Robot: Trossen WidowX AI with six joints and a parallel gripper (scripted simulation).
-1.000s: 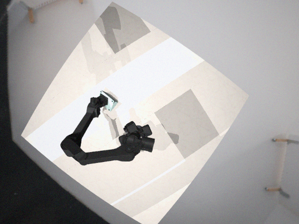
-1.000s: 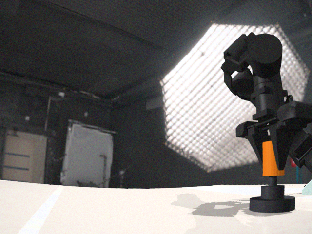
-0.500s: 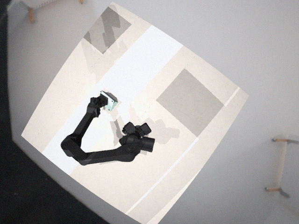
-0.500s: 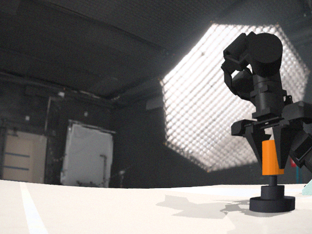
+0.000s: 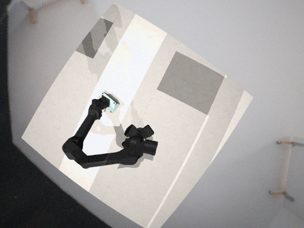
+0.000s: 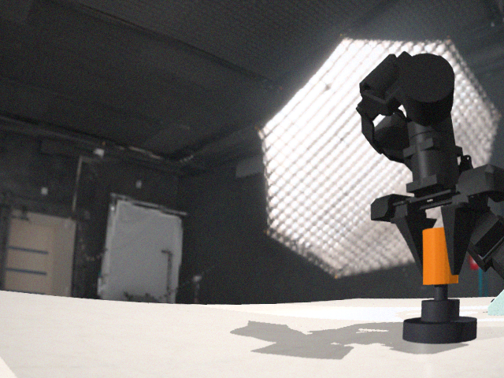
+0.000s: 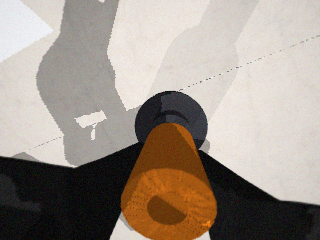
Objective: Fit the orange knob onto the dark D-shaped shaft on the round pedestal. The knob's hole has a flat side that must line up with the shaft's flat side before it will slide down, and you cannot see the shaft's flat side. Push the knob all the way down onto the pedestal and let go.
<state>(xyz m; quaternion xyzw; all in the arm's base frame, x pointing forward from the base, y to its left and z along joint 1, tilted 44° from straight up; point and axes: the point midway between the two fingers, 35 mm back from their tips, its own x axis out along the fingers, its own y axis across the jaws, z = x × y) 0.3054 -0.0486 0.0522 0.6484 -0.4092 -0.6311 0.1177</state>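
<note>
My gripper tip is now 20 mm below the orange knob. The rest, counted from my gripper tip: round pedestal: 40 mm below.
</note>
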